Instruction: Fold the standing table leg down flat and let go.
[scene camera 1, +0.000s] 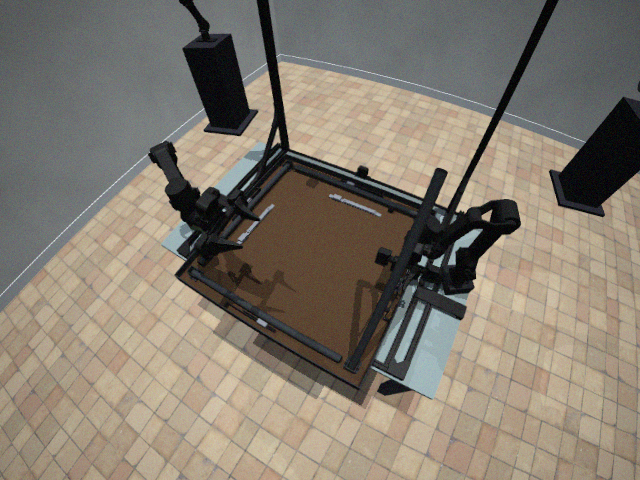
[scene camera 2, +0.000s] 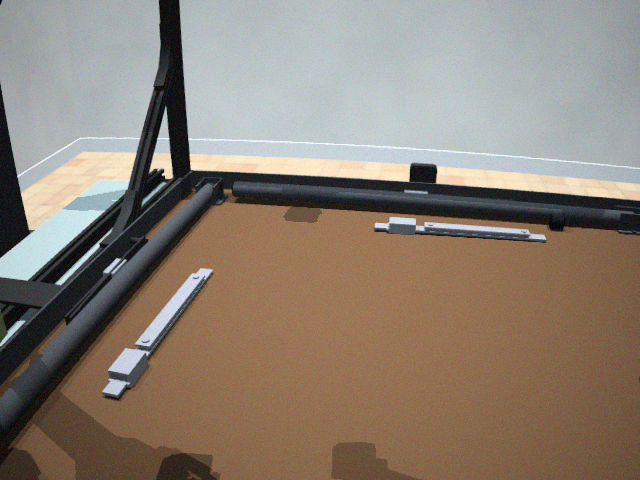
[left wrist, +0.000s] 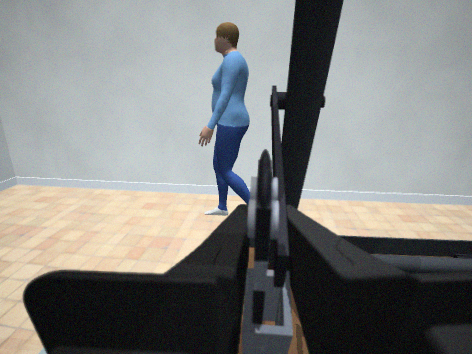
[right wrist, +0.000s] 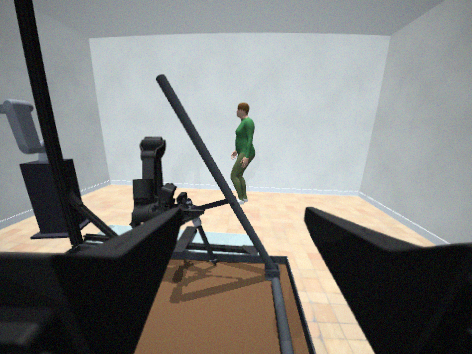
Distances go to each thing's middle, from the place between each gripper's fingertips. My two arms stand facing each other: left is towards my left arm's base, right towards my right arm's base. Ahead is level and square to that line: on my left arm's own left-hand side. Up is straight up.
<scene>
The table leg (scene camera 1: 439, 176) is 2 cm ahead of my right hand, 34 cm to the left of it and 10 cm below it.
Right now my left hand is 50 mm short of the table leg, 40 mm to the left of it and 90 mm below it.
</scene>
